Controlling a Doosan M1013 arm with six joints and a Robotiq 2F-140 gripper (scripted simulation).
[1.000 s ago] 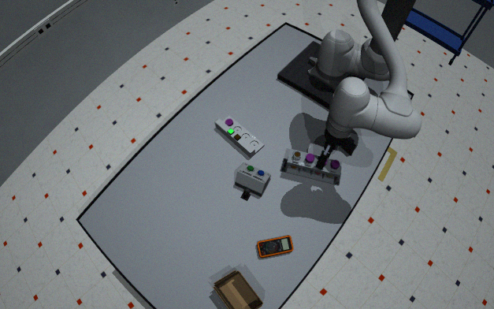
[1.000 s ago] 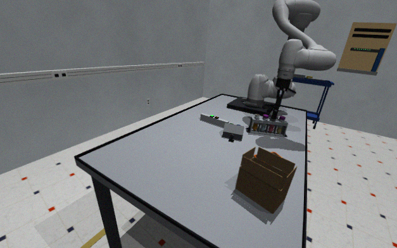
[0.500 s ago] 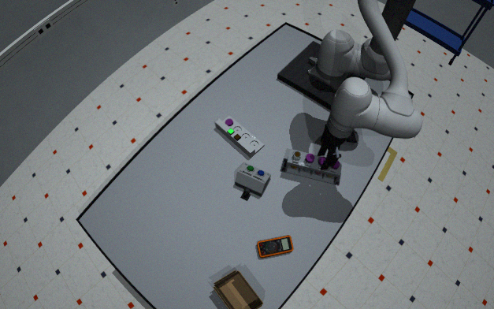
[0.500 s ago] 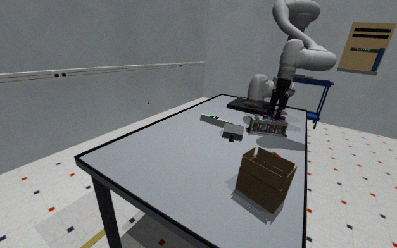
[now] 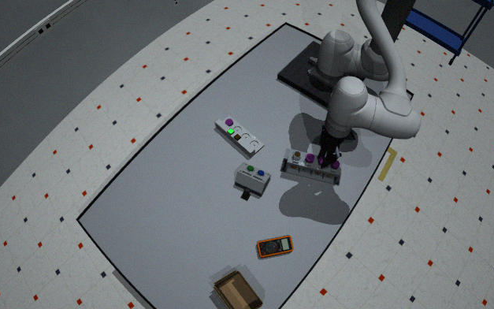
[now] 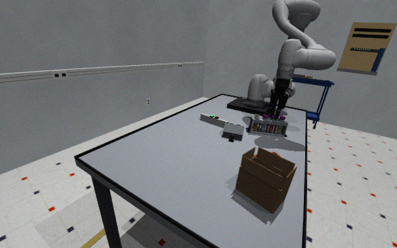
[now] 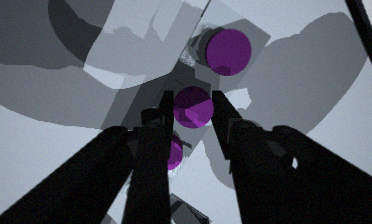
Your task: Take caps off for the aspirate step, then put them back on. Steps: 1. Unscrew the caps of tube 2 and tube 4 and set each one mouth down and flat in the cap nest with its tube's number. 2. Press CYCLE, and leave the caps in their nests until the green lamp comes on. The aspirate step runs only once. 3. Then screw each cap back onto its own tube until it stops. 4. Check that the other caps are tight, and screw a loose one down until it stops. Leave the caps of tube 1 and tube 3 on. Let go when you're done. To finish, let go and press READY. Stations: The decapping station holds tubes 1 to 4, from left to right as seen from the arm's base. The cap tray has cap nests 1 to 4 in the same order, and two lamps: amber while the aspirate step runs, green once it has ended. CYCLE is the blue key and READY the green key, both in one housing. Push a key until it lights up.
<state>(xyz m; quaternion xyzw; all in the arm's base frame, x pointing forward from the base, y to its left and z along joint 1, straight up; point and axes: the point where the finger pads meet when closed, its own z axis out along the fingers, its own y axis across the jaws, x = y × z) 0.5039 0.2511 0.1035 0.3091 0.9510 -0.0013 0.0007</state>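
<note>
The purple cap lies 50 mm to the right of my hand, 30 mm below it and 20 mm ahead of it. Also, from my hand: green key: 210 mm to the right, 180 mm ahead, 80 mm below; blue key: 170 mm to the right, 170 mm ahead, 80 mm below; key housing: 190 mm to the right, 190 mm ahead, 90 mm below.
</note>
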